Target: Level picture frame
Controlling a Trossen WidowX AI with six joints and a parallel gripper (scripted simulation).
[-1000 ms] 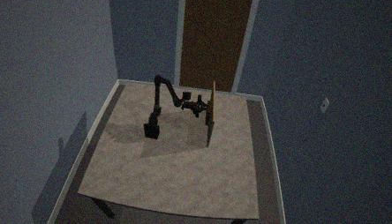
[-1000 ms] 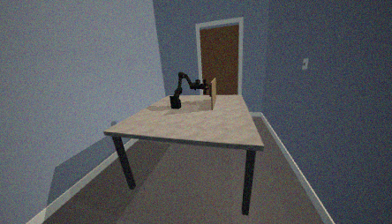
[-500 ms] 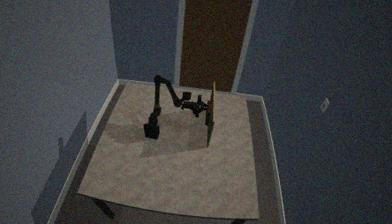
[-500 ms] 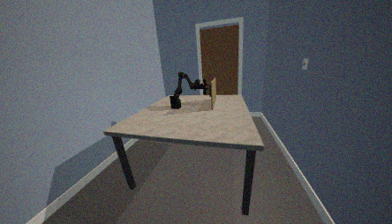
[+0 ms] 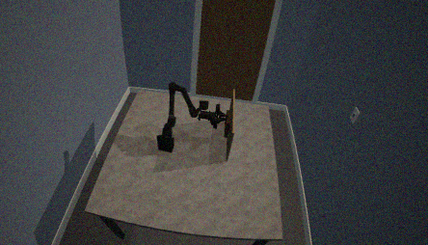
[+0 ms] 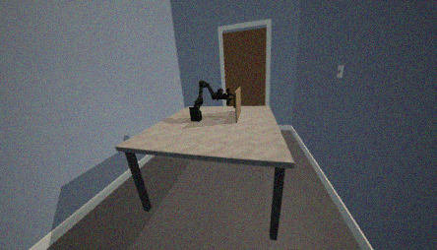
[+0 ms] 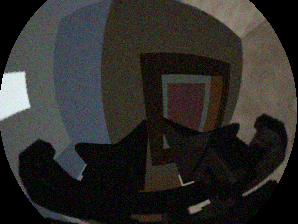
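The picture frame lies 5 cm below my gripper tip and 1 cm ahead of it. From my gripper tip the other things lie so: wall panel 7 cm below, 2 cm to the left, 2 cm ahead.
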